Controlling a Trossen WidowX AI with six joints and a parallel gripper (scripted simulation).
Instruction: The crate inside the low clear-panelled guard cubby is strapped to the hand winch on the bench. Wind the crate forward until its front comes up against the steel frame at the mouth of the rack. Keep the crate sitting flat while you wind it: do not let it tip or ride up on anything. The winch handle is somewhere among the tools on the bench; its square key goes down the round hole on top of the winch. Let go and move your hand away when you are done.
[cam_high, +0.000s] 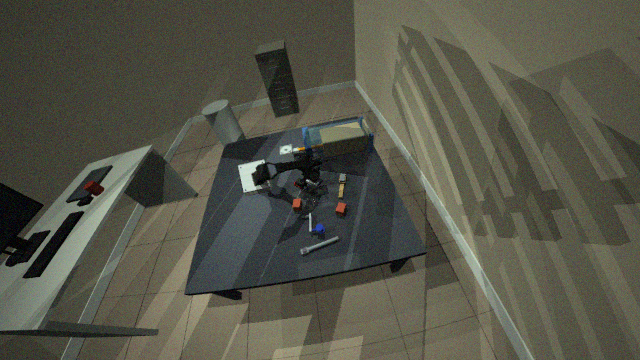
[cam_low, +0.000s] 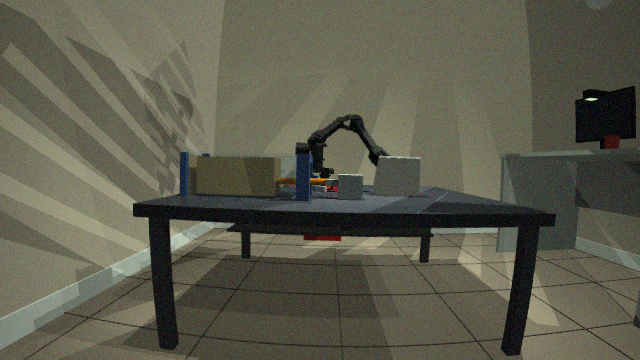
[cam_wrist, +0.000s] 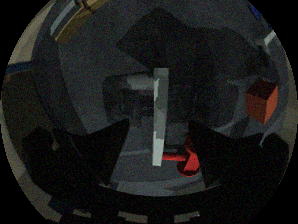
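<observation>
The red knob lies 60 mm behind my gripper tip, 20 mm to the left of it and 10 mm above it. The rest, counted from my gripper tip: crank arm: 20 mm behind, 10 mm to the left, 10 mm above; then blue frame: 60 mm ahead, 300 mm to the left, 100 mm above; then wooden-handled tool: 190 mm ahead, 90 mm to the right, 10 mm above.
</observation>
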